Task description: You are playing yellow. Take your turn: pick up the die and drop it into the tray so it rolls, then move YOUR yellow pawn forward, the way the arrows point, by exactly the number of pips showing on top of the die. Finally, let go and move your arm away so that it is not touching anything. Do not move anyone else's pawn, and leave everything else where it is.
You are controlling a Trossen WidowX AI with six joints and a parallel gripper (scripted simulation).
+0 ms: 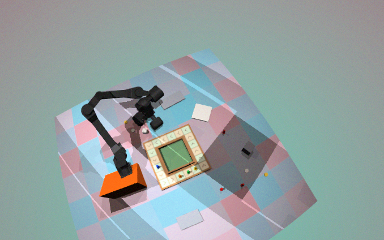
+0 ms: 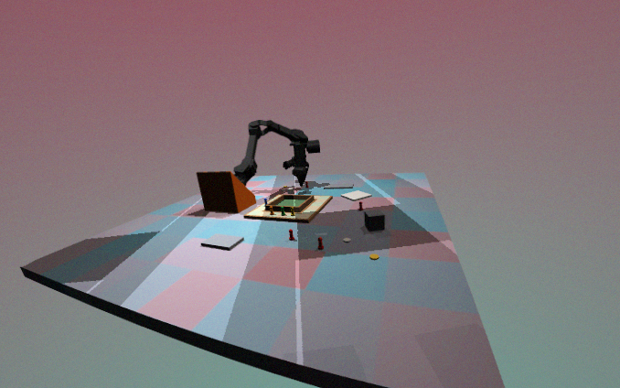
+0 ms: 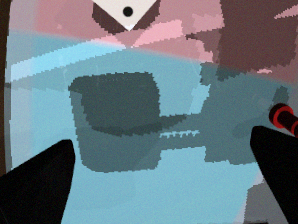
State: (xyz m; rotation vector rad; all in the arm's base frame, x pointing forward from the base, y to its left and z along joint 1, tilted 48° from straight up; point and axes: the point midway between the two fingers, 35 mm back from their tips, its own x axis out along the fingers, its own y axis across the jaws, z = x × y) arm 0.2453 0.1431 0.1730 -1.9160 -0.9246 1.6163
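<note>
Right now the white die is 6 cm behind my gripper tip, 3 cm below it and 2 cm to the right of it. From my gripper tip the other things lie so: white tile: 28 cm ahead, 8 cm to the right, 4 cm below; then green tray: 24 cm to the right, 4 cm below, 3 cm ahead; then blue pawn: 25 cm to the right, 9 cm behind, 1 cm below.
</note>
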